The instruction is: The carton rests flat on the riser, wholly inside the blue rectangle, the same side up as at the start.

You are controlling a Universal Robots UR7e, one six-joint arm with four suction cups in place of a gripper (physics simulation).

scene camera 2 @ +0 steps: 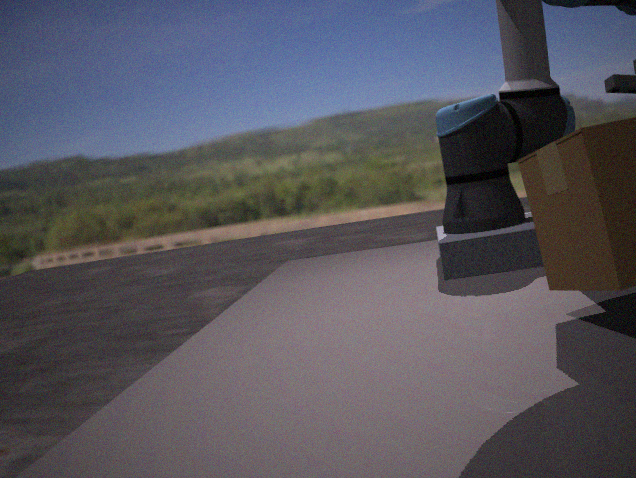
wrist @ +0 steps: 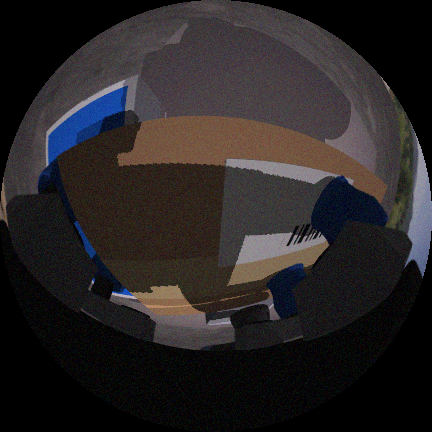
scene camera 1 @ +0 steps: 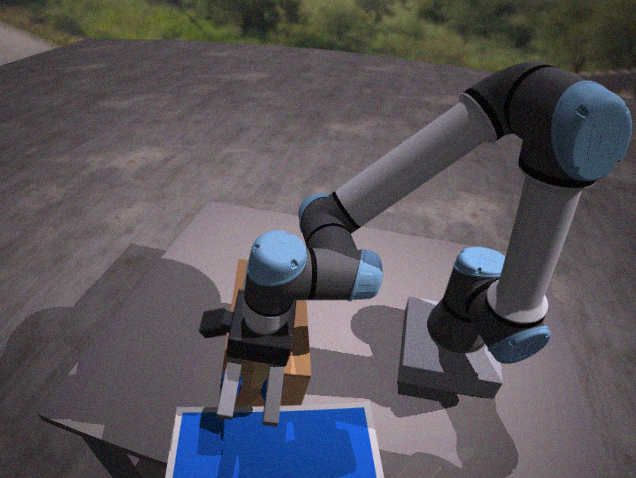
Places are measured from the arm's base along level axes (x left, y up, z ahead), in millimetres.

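Pixels of known places: hand, tool point: (wrist: pixel 201 229); arm's base, link origin: (scene camera 2: pixel 484 225) (wrist: pixel 248 313) (scene camera 1: pixel 457 329).
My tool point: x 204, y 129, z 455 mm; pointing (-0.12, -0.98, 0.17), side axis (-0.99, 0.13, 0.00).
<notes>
For each thing: its top centre in the pictures, then the offset to it from my tool point. Level surfaces: height alone.
- brown carton, top centre: (wrist: pixel 343 253) (scene camera 1: pixel 262 303) dx -96, dy +36, dz +1 mm
- blue rectangle, top centre: (wrist: pixel 88 225) (scene camera 1: pixel 274 457) dx +161, dy -71, dz -49 mm
- table, surface height: dy -192 mm
The brown carton (scene camera 1: pixel 297 388) (scene camera 2: pixel 570 231) (wrist: pixel 175 215) hangs above the table behind the riser, and its edges lean in the scene camera 2 view. My gripper (scene camera 1: pixel 259 349) (wrist: pixel 200 240) is over it with suction on. In the wrist view the right cups are against the carton's labelled top, while the left cups stand past its edge. The far cups are hidden in the scene camera 1 view. The riser (scene camera 1: pixel 374 447) (wrist: pixel 133 89) has a white rim around the blue rectangle (scene camera 1: pixel 318 436) (wrist: pixel 97 110). Its front is cut off in the scene camera 1 view.
The arm's grey base block (scene camera 1: pixel 422 352) (scene camera 2: pixel 488 254) stands on the table (scene camera 1: pixel 331 328) (scene camera 2: pixel 308 359), to the right of the carton and riser in the scene camera 1 view. The table's left edge shows in both scene views. Arm shadows cross the riser and table.
</notes>
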